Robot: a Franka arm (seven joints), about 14 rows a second.
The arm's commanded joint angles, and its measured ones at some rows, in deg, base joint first. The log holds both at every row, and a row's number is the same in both.
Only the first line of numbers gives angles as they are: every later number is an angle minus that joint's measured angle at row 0.
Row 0, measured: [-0.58 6.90 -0.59 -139.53 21.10 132.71 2.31]
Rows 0 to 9, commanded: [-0.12 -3.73 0.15 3.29 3.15 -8.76 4.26]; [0.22 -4.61 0.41 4.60 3.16 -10.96 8.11]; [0.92 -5.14 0.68 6.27 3.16 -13.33 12.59]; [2.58 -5.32 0.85 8.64 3.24 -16.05 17.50]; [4.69 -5.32 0.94 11.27 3.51 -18.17 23.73]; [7.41 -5.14 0.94 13.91 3.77 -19.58 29.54]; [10.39 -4.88 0.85 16.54 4.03 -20.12 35.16]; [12.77 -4.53 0.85 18.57 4.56 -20.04 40.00]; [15.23 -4.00 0.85 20.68 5.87 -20.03 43.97]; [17.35 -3.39 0.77 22.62 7.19 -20.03 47.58]
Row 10, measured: [13.81 -5.01 1.37 18.34 4.87 -18.82 41.00]
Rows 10 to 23, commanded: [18.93 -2.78 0.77 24.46 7.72 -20.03 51.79]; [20.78 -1.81 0.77 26.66 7.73 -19.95 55.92]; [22.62 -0.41 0.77 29.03 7.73 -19.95 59.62]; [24.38 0.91 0.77 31.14 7.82 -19.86 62.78]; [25.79 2.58 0.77 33.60 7.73 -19.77 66.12]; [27.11 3.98 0.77 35.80 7.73 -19.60 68.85]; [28.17 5.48 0.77 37.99 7.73 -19.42 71.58]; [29.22 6.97 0.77 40.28 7.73 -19.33 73.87]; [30.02 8.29 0.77 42.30 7.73 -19.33 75.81]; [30.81 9.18 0.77 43.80 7.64 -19.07 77.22]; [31.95 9.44 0.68 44.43 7.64 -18.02 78.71]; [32.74 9.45 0.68 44.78 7.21 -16.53 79.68]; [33.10 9.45 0.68 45.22 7.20 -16.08 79.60]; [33.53 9.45 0.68 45.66 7.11 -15.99 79.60]
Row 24, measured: [32.24 8.86 1.46 43.33 6.93 -15.89 78.18]
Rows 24 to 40, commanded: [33.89 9.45 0.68 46.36 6.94 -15.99 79.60]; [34.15 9.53 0.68 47.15 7.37 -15.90 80.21]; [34.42 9.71 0.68 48.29 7.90 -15.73 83.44]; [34.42 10.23 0.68 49.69 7.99 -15.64 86.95]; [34.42 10.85 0.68 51.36 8.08 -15.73 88.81]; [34.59 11.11 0.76 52.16 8.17 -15.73 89.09]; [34.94 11.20 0.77 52.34 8.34 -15.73 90.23]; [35.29 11.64 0.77 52.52 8.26 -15.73 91.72]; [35.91 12.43 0.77 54.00 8.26 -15.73 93.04]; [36.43 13.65 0.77 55.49 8.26 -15.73 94.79]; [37.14 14.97 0.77 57.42 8.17 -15.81 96.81]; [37.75 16.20 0.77 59.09 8.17 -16.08 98.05]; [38.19 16.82 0.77 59.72 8.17 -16.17 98.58]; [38.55 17.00 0.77 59.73 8.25 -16.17 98.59]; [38.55 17.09 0.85 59.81 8.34 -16.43 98.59]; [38.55 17.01 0.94 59.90 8.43 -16.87 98.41]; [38.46 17.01 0.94 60.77 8.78 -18.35 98.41]
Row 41, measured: [38.26 16.25 1.47 57.77 7.38 -15.75 97.51]
